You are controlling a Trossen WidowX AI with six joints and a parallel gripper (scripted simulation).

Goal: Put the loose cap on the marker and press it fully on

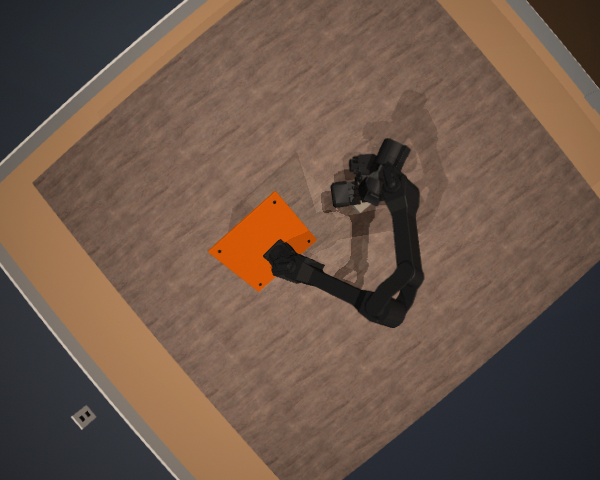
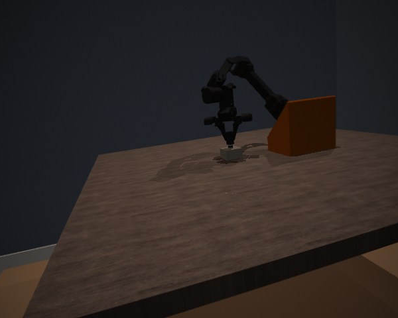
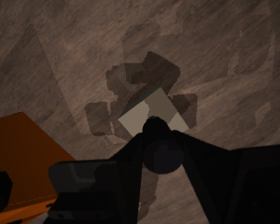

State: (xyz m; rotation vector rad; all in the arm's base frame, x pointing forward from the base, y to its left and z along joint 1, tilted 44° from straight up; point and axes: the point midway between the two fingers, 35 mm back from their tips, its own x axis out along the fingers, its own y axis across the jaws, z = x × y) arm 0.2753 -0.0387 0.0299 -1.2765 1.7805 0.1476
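My gripper tip is 10 mm below the dark cap. From my gripper tip the other things lie so: pale holder block: 50 mm below.
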